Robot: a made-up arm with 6 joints. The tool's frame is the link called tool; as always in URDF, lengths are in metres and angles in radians. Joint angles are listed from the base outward.
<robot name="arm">
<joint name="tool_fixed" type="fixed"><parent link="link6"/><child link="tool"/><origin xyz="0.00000 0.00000 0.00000" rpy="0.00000 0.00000 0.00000"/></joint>
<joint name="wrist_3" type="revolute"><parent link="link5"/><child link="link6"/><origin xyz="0.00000 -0.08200 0.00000" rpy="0.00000 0.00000 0.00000"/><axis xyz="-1 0 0"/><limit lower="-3.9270" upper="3.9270"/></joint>
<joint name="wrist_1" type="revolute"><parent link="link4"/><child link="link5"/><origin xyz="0.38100 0.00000 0.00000" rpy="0.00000 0.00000 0.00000"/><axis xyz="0 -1 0"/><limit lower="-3.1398" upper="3.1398"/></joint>
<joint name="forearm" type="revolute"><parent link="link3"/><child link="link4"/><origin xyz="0.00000 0.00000 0.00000" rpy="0.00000 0.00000 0.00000"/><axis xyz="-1 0 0"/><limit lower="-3.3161" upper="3.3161"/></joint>
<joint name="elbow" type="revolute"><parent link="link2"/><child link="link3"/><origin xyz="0.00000 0.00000 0.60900" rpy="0.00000 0.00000 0.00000"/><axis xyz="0 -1 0"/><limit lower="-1.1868" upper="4.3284"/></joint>
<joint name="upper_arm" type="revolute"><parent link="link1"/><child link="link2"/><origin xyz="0.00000 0.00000 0.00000" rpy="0.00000 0.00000 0.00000"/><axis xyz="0 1 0"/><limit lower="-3.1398" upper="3.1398"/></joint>
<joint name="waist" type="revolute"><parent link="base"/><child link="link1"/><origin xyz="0.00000 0.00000 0.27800" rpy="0.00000 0.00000 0.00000"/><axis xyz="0 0 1"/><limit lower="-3.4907" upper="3.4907"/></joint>
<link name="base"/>
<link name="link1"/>
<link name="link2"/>
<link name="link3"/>
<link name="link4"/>
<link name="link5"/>
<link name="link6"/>
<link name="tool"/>
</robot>
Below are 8 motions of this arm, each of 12 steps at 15 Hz.
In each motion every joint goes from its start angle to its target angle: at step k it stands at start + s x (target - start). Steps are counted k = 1, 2, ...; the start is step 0. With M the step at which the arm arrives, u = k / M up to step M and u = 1 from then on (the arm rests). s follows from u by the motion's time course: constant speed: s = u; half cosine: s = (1 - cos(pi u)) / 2; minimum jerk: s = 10 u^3 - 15 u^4 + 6 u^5.
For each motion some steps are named. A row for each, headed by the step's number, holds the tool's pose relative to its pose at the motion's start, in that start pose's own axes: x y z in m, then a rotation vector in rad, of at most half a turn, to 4 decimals.
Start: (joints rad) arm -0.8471 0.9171 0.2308 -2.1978 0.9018 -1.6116
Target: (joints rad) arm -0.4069 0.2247 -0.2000 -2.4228 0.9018 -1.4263
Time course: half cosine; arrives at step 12
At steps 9, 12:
9: -0.3862 0.2023 0.0766 -0.1997 -0.0006 -0.3832
12: -0.4268 0.2579 0.0925 -0.2384 -0.0063 -0.4515

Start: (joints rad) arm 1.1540 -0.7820 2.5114 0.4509 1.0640 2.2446
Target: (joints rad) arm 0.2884 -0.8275 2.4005 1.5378 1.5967 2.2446
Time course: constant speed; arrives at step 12
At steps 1, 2, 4, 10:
1: 0.0301 -0.0416 0.0346 0.0206 -0.0331 -0.1205
2: 0.0585 -0.0871 0.0668 0.0434 -0.0612 -0.2444
4: 0.1094 -0.1884 0.1232 0.0940 -0.1025 -0.5004
10: 0.1996 -0.5552 0.2107 0.2660 -0.1151 -1.3142

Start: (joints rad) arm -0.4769 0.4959 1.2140 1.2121 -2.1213 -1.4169
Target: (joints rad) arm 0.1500 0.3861 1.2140 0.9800 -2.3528 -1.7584
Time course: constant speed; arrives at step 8
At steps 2, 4, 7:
2: -0.0623 -0.0478 -0.0104 -0.0195 0.1183 0.0742
4: -0.1161 -0.1010 -0.0132 -0.0532 0.2348 0.1347
7: -0.1795 -0.1867 -0.0039 -0.1299 0.3998 0.2028

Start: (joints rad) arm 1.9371 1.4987 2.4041 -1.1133 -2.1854 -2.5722
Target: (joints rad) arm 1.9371 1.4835 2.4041 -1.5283 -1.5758 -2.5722
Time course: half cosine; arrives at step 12
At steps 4, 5, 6, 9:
4: 0.0047 0.0005 -0.0065 -0.0563 0.1766 0.0093
5: 0.0069 0.0004 -0.0099 -0.0787 0.2632 0.0110
6: 0.0093 0.0002 -0.0135 -0.0993 0.3568 0.0108
9: 0.0156 -0.0016 -0.0240 -0.1362 0.6154 0.0002

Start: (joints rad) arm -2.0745 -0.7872 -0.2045 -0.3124 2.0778 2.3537
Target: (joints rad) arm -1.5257 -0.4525 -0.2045 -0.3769 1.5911 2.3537
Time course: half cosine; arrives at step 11
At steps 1, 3, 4, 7, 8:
1: -0.0039 0.0034 0.0010 0.0024 -0.0066 0.0205
3: -0.0348 0.0259 0.0096 0.0250 -0.0584 0.1732
4: -0.0607 0.0399 0.0178 0.0485 -0.1016 0.2916
7: -0.1564 0.0608 0.0545 0.1684 -0.2688 0.6873
8: -0.1842 0.0586 0.0668 0.2135 -0.3223 0.7957

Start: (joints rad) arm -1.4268 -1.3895 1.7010 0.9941 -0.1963 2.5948
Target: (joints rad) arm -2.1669 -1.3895 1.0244 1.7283 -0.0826 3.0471
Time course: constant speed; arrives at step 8
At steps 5, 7, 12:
5: -0.1568 -0.4792 -0.0419 -0.9220 0.1479 -0.5671
7: -0.2892 -0.6334 -0.0260 -1.3000 0.3282 -0.7862
12: -0.3661 -0.6966 -0.0101 -1.4866 0.4449 -0.8897

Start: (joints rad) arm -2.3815 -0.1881 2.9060 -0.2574 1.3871 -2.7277
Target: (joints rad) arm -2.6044 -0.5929 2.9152 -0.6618 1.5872 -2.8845
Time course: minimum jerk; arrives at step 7
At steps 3, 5, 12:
3: 0.0744 -0.0951 0.0442 0.2055 0.1278 0.1928
5: 0.1813 -0.2340 0.0663 0.4887 0.2739 0.4561
12: 0.2144 -0.2765 0.0644 0.5737 0.3116 0.5366

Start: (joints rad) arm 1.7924 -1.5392 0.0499 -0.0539 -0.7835 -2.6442
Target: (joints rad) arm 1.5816 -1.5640 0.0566 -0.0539 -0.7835 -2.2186
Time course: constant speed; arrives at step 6
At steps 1, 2, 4, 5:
1: -0.0042 -0.0188 -0.0110 -0.0965 -0.0077 0.0234
2: -0.0078 -0.0381 -0.0216 -0.1932 -0.0171 0.0461
4: -0.0134 -0.0778 -0.0415 -0.3867 -0.0406 0.0895
5: -0.0154 -0.0982 -0.0508 -0.4835 -0.0547 0.1101

